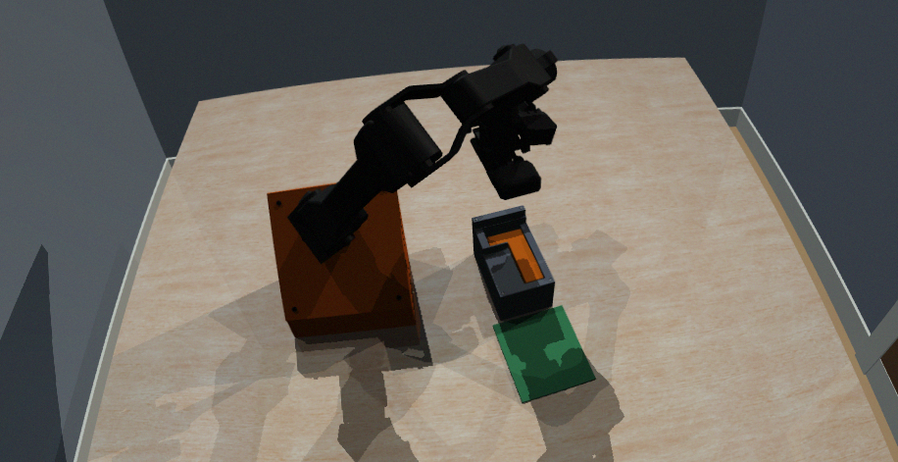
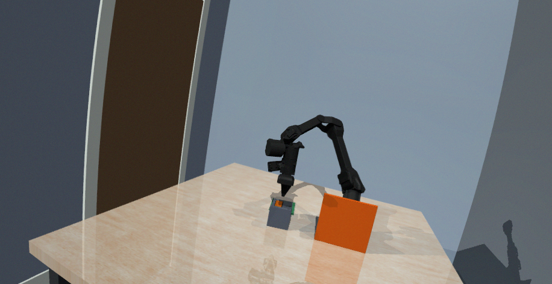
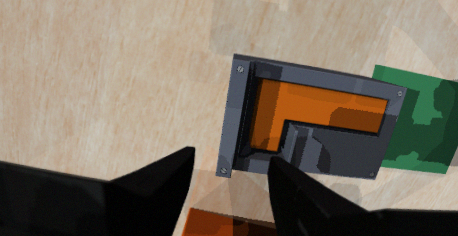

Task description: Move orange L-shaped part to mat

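Now: gripper tip 10 mm short of the orange L-shaped part, 60 mm to the left of it and 100 mm above it. The rest, counted from my gripper tip: green mat (30 mm ahead, 220 mm to the right, 160 mm below).
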